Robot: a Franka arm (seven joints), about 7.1 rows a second.
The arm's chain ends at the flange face. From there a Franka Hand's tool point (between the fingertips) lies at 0.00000 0.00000 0.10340 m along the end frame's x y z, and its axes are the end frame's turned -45 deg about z.
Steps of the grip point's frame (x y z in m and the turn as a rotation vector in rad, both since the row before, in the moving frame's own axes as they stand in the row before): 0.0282 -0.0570 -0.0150 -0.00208 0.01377 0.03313; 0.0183 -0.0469 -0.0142 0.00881 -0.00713 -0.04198; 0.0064 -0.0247 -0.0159 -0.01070 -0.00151 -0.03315; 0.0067 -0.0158 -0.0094 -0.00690 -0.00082 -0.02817; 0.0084 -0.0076 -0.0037 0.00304 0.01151 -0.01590; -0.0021 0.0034 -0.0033 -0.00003 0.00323 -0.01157; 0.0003 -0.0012 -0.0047 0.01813 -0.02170 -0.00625
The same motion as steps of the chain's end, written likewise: -0.0215 -0.0594 -0.0150 0.00827 0.01121 0.03313; -0.0191 -0.0460 -0.0142 0.00119 -0.01127 -0.04198; -0.0136 -0.0229 -0.0159 -0.00863 0.00650 -0.03315; -0.0069 -0.0165 -0.0094 -0.00546 0.00430 -0.02817; 0.0000 -0.0102 -0.0037 0.01029 0.00599 -0.01590; 0.0007 0.0041 -0.0033 0.00226 0.00231 -0.01157; 0.0023 -0.0013 -0.0047 -0.00252 -0.02816 -0.00625
